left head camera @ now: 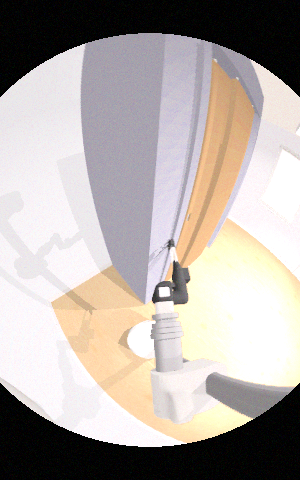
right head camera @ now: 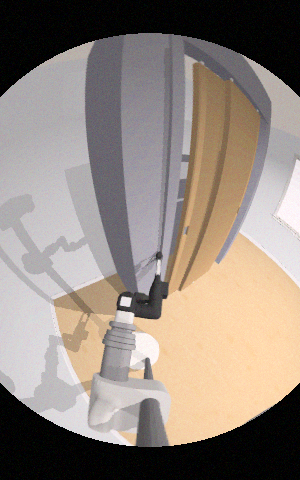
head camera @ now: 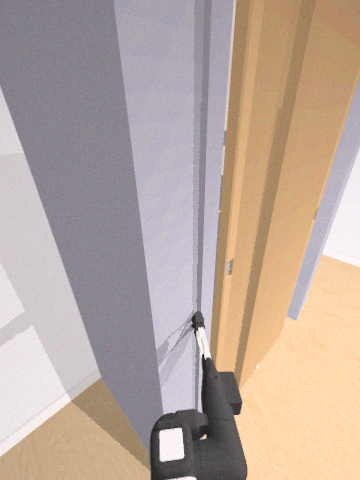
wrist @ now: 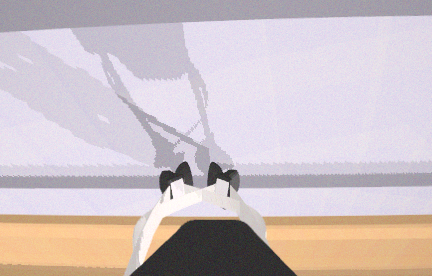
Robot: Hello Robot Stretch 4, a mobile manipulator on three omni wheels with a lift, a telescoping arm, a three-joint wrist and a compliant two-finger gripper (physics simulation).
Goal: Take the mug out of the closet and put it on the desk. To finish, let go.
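Pixels of known places: gripper, between the fingertips: (left head camera: 169, 241) (right head camera: 159, 254) (head camera: 196, 317) (wrist: 199, 176); robot's base, origin of its link: (left head camera: 147, 338) (right head camera: 138, 349).
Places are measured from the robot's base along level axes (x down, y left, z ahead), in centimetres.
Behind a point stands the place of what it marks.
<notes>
The closet (head camera: 165, 200) {z 44.8, x -138.9, y -3.6 cm} (left head camera: 125, 150) {z 53.3, x -145.3, y 10.3 cm} (right head camera: 142, 150) {z 45.0, x -150.0, y -4.0 cm} (wrist: 325, 100) {z 44.9, x -111.7, y -3.9 cm} is tall and grey-lavender, with orange wooden doors (head camera: 295, 200) {z 90.4, x -119.5, y -60.1 cm} (left head camera: 222, 150) {z 79.4, x -148.8, y -42.7 cm} (right head camera: 215, 150) {z 79.4, x -152.6, y -38.3 cm} (wrist: 350, 242) {z 72.7, x -127.4, y -29.7 cm}. A narrow gap with grey shelf edges shows left of the doors in the right head view. The mug and the desk do not show in these views. My gripper (head camera: 198, 320) {z 49.9, x -101.2, y -10.9 cm} (left head camera: 171, 243) {z 49.9, x -101.2, y -10.9 cm} (right head camera: 159, 255) {z 49.9, x -101.2, y -10.9 cm} (wrist: 199, 176) {z 49.9, x -101.2, y -10.9 cm} is nearly shut, with a slim gap between its pads and nothing held. Its tips are at the grooved lavender side panel, left of the door edge; whether they touch it is unclear.
A white wall (head camera: 30, 280) {z 91.0, x -89.1, y 57.1 cm} (left head camera: 45, 150) {z 83.6, x -150.7, y 66.6 cm} stands left of the closet. Wooden floor (head camera: 310, 380) {z 79.7, x 2.9, y -93.5 cm} (left head camera: 250, 310) {z 4.7, x 3.0, y -149.6 cm} (right head camera: 225, 340) {z 6.8, x 2.9, y -101.4 cm} lies to the right and below. A white round base (left head camera: 141, 340) {z -1.3, x -18.7, y 6.3 cm} (right head camera: 146, 350) {z 0.5, x -18.6, y -8.7 cm} is under the arm. A window (left head camera: 283, 185) {z 151.9, x -135.0, y -251.2 cm} (right head camera: 290, 200) {z 163.2, x -122.9, y -242.6 cm} is at the far right.
</notes>
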